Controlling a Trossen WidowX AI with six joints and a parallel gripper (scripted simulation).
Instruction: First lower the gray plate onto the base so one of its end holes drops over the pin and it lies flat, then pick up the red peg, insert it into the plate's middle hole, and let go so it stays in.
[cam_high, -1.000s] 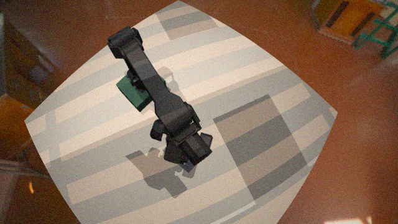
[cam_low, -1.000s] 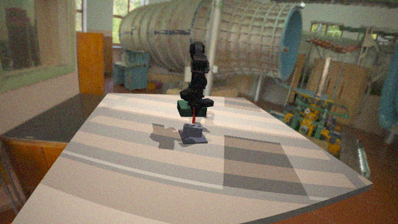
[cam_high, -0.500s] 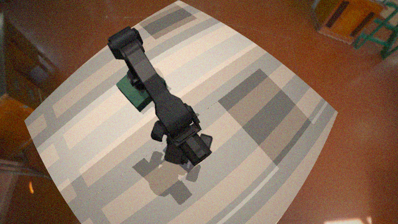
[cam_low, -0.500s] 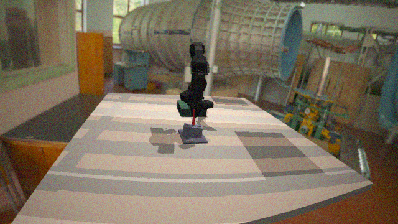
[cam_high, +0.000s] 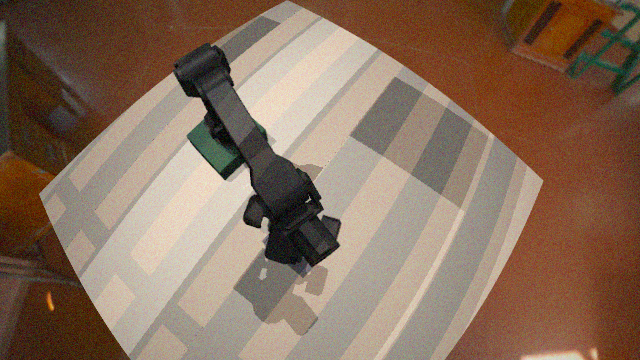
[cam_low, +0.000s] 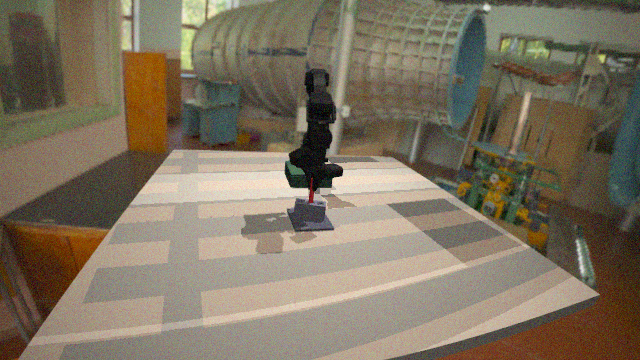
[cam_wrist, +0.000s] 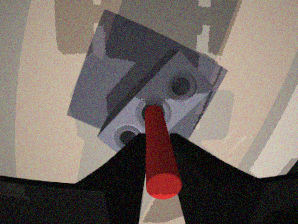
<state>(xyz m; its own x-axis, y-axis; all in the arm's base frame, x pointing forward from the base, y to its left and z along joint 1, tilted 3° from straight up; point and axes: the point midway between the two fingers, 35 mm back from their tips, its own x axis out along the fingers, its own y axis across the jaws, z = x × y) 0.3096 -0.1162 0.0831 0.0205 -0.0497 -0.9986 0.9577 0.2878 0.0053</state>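
My gripper tip is 50 mm above the gray plate. Also, from my gripper tip: red peg right at my gripper tip; then base 90 mm below, 10 mm to the left, 10 mm ahead.
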